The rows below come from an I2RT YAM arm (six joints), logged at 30 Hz.
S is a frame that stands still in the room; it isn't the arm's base.
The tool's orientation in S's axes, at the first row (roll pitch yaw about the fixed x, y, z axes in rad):
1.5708, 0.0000, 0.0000
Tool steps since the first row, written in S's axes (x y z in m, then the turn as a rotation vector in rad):
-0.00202, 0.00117, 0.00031, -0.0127, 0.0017, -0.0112
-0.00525, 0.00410, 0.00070, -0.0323, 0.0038, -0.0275
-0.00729, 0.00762, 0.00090, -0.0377, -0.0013, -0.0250
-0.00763, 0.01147, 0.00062, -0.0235, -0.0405, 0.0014
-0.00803, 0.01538, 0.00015, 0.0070, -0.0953, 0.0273
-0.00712, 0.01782, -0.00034, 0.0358, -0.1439, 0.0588
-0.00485, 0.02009, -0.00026, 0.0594, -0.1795, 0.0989
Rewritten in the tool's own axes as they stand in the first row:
-0.00202, 0.00031, -0.00117, -0.0127, -0.0112, -0.0017
-0.00525, 0.00070, -0.00410, -0.0323, -0.0275, -0.0038
-0.00729, 0.00090, -0.00762, -0.0377, -0.0250, 0.0013
-0.00763, 0.00062, -0.01147, -0.0235, 0.0014, 0.0405
-0.00803, 0.00015, -0.01538, 0.0070, 0.0273, 0.0953
-0.00712, -0.00034, -0.01782, 0.0358, 0.0588, 0.1439
-0.00485, -0.00026, -0.02009, 0.0594, 0.0989, 0.1795

